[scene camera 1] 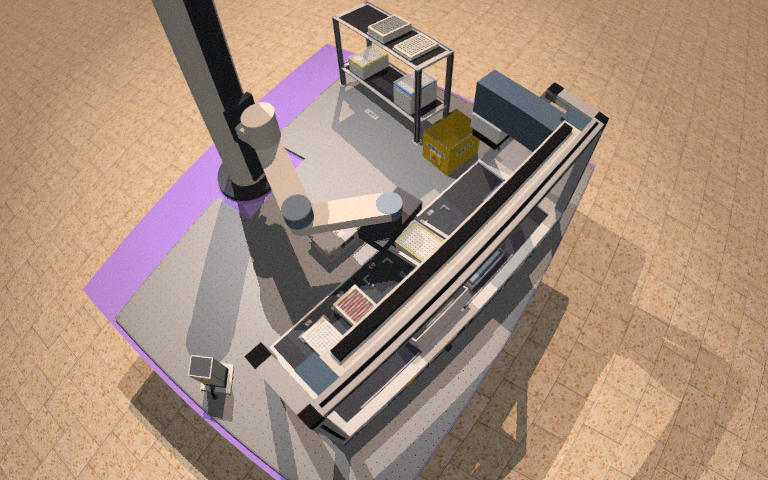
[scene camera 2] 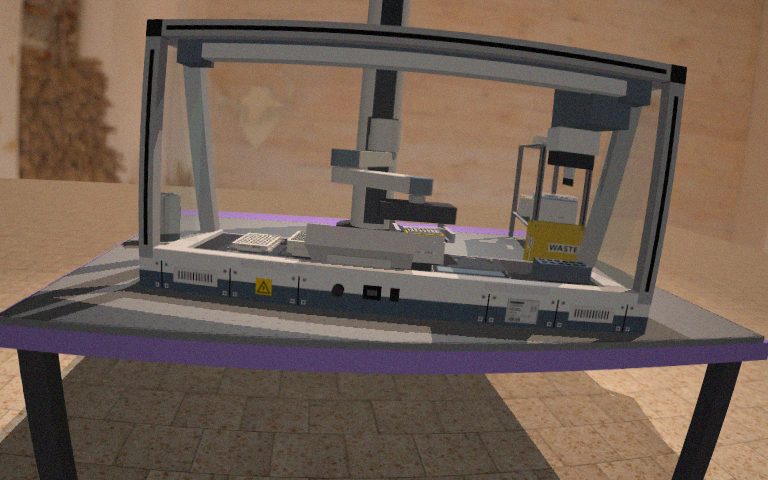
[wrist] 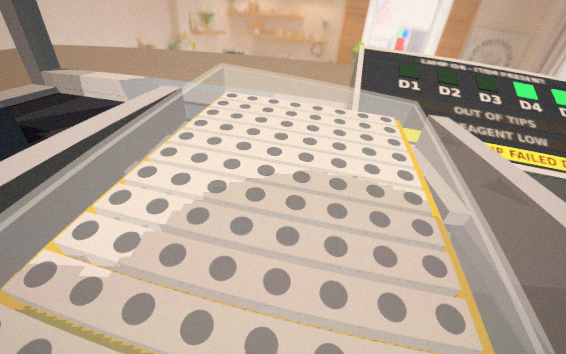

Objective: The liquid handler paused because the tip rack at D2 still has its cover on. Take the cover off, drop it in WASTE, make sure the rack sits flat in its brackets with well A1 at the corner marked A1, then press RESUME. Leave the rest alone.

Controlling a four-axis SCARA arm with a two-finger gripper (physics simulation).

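Pixels of known places: gripper, fingertip midpoint: [scene camera 2: 425,236] [wrist: 301,121]; arm's base, link origin: [scene camera 1: 250,172].
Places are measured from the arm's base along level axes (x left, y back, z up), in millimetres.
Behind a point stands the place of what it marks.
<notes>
The tip rack [scene camera 1: 421,241] {y -698, x 30, z 139 mm} [scene camera 2: 420,230] [wrist: 287,235] is white with a yellow rim. In the wrist view it sits inside the clear cover [wrist: 320,93] {y -747, x 17, z 145 mm}, whose walls stand around and above it. My gripper [scene camera 1: 429,244] {y -757, x 23, z 130 mm} [scene camera 2: 423,230] {y -757, x 23, z 130 mm} [wrist: 301,121] {y -757, x 23, z 130 mm} is shut on the cover, one finger along each long side. The status panel [wrist: 435,95] {y -830, x -78, z 133 mm} [scene camera 2: 362,243] shows lamps D1, D2 and D3 dark and D4 lit green, with a yellow pickup-failed banner. The rack's underside, its brackets, the A1 mark and RESUME are hidden. The yellow WASTE bin [scene camera 1: 450,148] {y -600, x 360, z 148 mm} [scene camera 2: 557,233] stands beside the deck.
A pink-striped labware piece [scene camera 1: 355,304] {y -639, x -206, z 80 mm} and a white plate [scene camera 1: 322,335] [scene camera 2: 257,241] sit on the deck. The frame's top beam [scene camera 1: 453,243] {y -852, x -127, z 523 mm} [scene camera 2: 413,42] {y -925, x -71, z 489 mm} spans it. A shelf rack [scene camera 1: 417,107] {y -441, x 418, z 198 mm} stands behind the bin. A dark blue block [scene camera 2: 560,270] is at the deck's right.
</notes>
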